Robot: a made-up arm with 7 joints. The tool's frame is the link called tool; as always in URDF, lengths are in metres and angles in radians.
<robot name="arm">
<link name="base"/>
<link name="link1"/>
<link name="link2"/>
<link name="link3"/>
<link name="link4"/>
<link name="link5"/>
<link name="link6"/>
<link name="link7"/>
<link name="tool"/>
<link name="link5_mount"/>
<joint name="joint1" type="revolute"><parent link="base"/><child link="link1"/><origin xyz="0 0 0.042"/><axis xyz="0 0 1"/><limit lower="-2.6" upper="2.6" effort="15" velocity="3"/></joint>
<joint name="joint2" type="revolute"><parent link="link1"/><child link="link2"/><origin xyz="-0.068 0.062 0.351"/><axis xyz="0 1 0"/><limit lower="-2.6" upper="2.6" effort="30" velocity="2.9"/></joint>
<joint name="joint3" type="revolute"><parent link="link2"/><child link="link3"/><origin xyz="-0.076 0.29 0.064"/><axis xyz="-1 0 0"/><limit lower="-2.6" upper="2.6" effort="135" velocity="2.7"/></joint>
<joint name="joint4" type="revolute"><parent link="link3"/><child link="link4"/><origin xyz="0.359 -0.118 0.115"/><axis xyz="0 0 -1"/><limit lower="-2.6" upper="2.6" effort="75" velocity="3.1"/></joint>
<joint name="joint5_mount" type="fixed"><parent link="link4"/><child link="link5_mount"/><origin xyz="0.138 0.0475 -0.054"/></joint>
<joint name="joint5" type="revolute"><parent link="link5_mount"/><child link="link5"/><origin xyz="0.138 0.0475 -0.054"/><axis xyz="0 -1 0"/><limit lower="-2.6" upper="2.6" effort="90" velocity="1.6"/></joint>
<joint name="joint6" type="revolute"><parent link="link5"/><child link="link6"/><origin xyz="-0.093 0.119 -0.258"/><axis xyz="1 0 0"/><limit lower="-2.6" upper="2.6" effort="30" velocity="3.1"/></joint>
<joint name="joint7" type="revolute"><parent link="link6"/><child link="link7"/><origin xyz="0.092 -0.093 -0.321"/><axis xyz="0 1 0"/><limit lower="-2.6" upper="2.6" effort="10" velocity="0.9"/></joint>
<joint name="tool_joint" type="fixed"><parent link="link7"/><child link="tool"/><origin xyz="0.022 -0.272 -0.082"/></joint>
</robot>
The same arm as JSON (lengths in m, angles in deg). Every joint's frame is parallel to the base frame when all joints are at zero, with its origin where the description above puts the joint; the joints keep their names.
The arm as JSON. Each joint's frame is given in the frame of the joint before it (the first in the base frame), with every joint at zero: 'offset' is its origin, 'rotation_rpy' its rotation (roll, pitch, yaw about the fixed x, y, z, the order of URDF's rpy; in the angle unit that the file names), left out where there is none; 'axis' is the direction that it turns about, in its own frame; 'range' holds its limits. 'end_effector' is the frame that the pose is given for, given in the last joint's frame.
{
  "length_unit": "m",
  "angle_unit": "deg",
  "chain": [
    {
      "id": "joint1",
      "offset": [
        0.0,
        0.0,
        0.042
      ],
      "axis": "+z",
      "range": [
        -148.97,
        148.97
      ]
    },
    {
      "id": "joint2",
      "offset": [
        -0.068,
        0.062,
        0.351
      ],
      "axis": "+y",
      "range": [
        -148.97,
        148.97
      ]
    },
    {
      "id": "joint3",
      "offset": [
        -0.076,
        0.29,
        0.064
      ],
      "axis": "-x",
      "range": [
        -148.97,
        148.97
      ]
    },
    {
      "id": "joint4",
      "offset": [
        0.359,
        -0.118,
        0.115
      ],
      "axis": "-z",
      "range": [
        -148.97,
        148.97
      ]
    },
    {
      "id": "joint5",
      "offset": [
        0.276,
        0.095,
        -0.108
      ],
      "axis": "-y",
      "range": [
        -148.97,
        148.97
      ]
    },
    {
      "id": "joint6",
      "offset": [
        -0.093,
        0.119,
        -0.258
      ],
      "axis": "+x",
      "range": [
        -148.97,
        148.97
      ]
    },
    {
      "id": "joint7",
      "offset": [
        0.092,
        -0.093,
        -0.321
      ],
      "axis": "+y",
      "range": [
        -148.97,
        148.97
      ]
    }
  ],
  "end_effector": {
    "offset": [
      0.022,
      -0.272,
      -0.082
    ]
  }
}

